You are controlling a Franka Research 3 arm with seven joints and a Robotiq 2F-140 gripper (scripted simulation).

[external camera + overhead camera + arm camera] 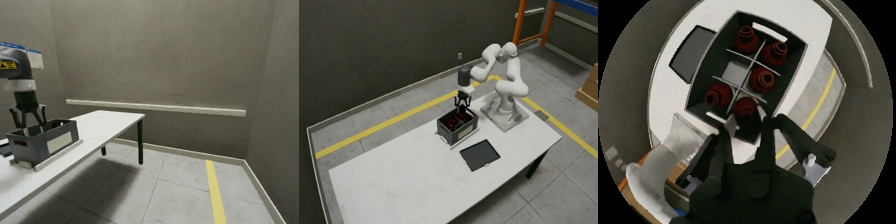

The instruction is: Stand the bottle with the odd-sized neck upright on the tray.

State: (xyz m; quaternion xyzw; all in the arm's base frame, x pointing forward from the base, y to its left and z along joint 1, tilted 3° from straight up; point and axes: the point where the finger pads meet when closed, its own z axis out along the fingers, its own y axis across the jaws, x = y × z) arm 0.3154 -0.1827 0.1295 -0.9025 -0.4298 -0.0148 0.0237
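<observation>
Right now my hand is 80 mm short of the dark grey crate, 60 mm to the right of it and 90 mm above it. From my hand the other things lie so: flat black tray 80 mm ahead, 340 mm to the left, 160 mm below.
</observation>
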